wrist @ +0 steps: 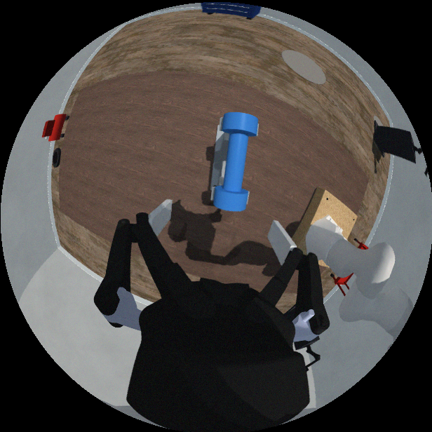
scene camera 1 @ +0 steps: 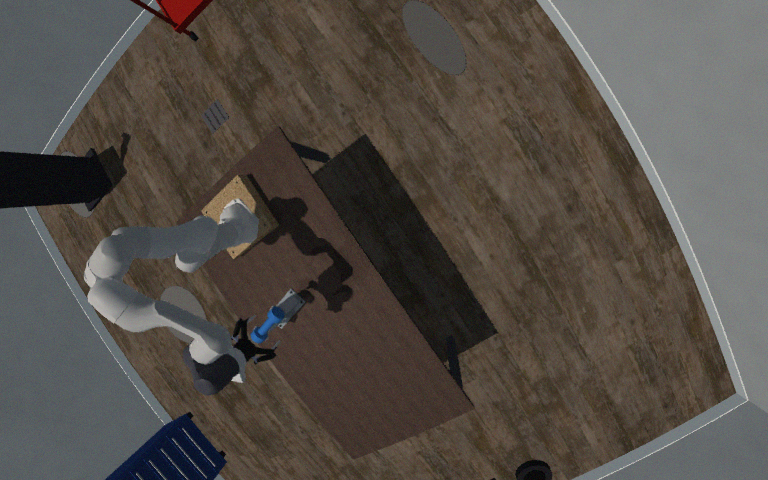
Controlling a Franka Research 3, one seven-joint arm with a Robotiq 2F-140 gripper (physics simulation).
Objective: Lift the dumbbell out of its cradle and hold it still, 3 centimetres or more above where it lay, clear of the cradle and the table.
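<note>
A blue dumbbell (scene camera 1: 267,324) (wrist: 236,162) with two thick round ends lies along its grey cradle (scene camera 1: 292,307) (wrist: 218,162). In the wrist view it stands upright in the picture, with the cradle showing along its left side. My gripper (scene camera 1: 263,332) (wrist: 221,218) is open and empty. In the wrist view the dumbbell's near end lies just beyond the gap between the fingertips, about midway between them. In the scene view the fingertips appear on either side of the dumbbell's lower-left end; their height above it is hard to tell.
The cradle stands on the brown table (scene camera 1: 368,367) (wrist: 125,140). The arm's base is on a wooden block (scene camera 1: 225,195) (wrist: 341,210) at one end of the table. The arm's shadow falls beside the cradle. A blue slatted object (scene camera 1: 169,452) stands off the table.
</note>
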